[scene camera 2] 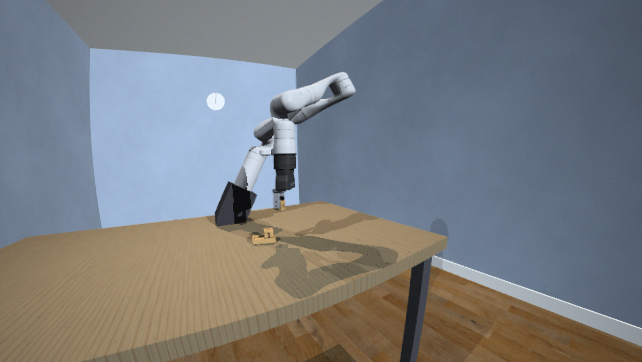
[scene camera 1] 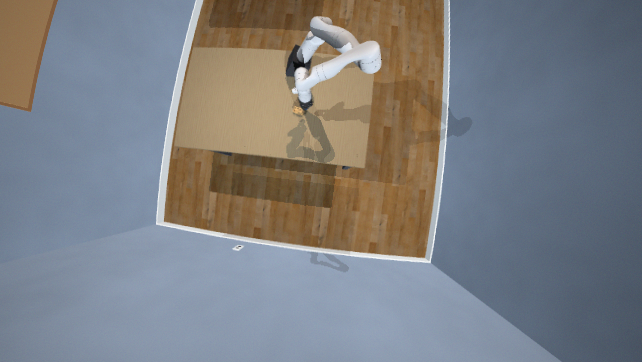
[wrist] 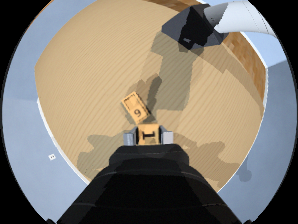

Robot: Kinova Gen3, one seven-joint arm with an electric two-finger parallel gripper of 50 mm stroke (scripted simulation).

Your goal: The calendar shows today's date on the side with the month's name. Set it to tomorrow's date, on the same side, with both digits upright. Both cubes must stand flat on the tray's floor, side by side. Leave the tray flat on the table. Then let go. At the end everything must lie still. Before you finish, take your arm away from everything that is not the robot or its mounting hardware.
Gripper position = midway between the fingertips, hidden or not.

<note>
In view: my gripper [scene camera 2: 279, 207].
My gripper also shows in the wrist view [wrist: 148, 132].
</note>
